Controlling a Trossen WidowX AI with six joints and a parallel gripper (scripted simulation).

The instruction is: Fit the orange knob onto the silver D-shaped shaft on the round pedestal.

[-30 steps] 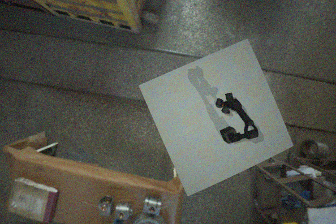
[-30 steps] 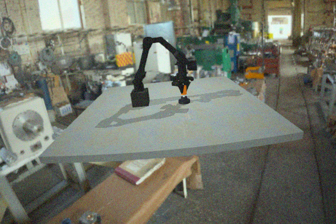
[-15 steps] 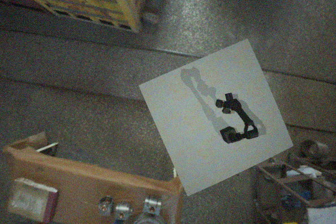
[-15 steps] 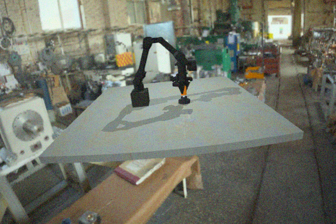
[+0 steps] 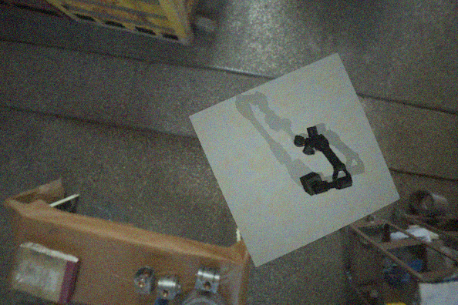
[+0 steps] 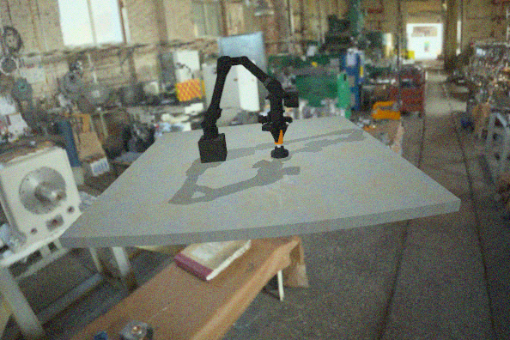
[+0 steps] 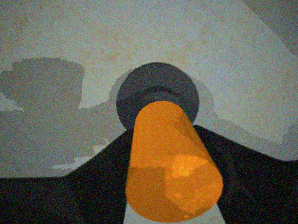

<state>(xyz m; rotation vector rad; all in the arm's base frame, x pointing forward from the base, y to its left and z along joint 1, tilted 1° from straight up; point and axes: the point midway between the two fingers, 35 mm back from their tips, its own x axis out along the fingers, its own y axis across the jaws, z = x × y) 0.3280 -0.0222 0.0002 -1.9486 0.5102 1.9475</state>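
The orange knob is 30 mm above my gripper tip. The rest, counted from my gripper tip: round pedestal: 40 mm below.
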